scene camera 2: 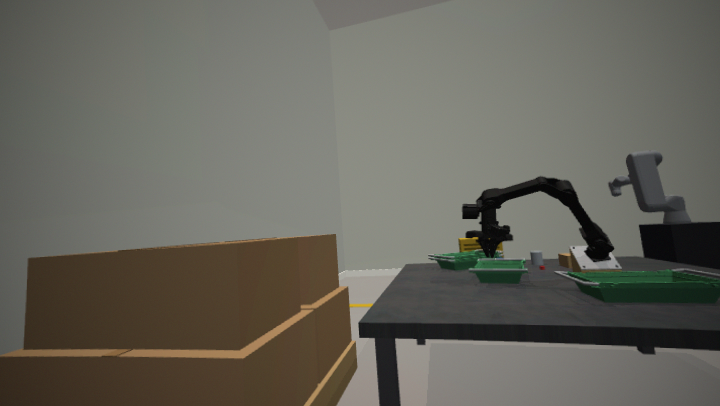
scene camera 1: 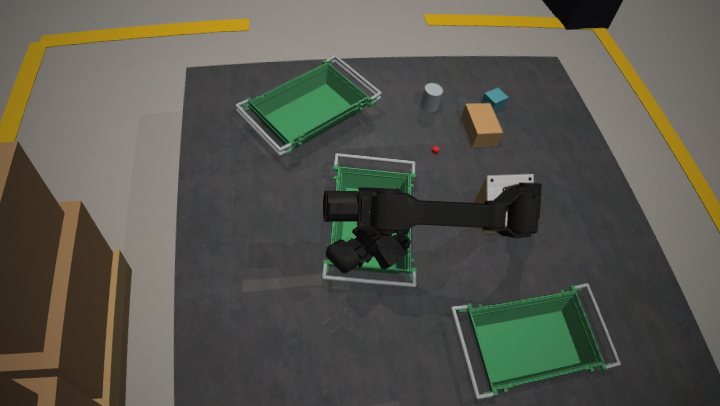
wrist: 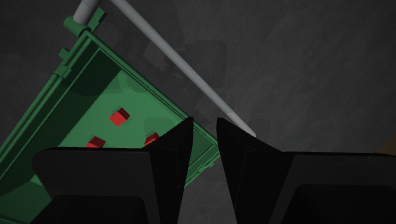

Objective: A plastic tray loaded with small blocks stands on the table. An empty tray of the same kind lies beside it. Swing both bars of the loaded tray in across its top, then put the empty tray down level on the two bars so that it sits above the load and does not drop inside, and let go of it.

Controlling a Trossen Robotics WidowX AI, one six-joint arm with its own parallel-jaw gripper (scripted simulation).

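Observation:
My gripper: visible, also in scene camera 2 and the wrist view. Green tray, in sight. Tan box, in sight.

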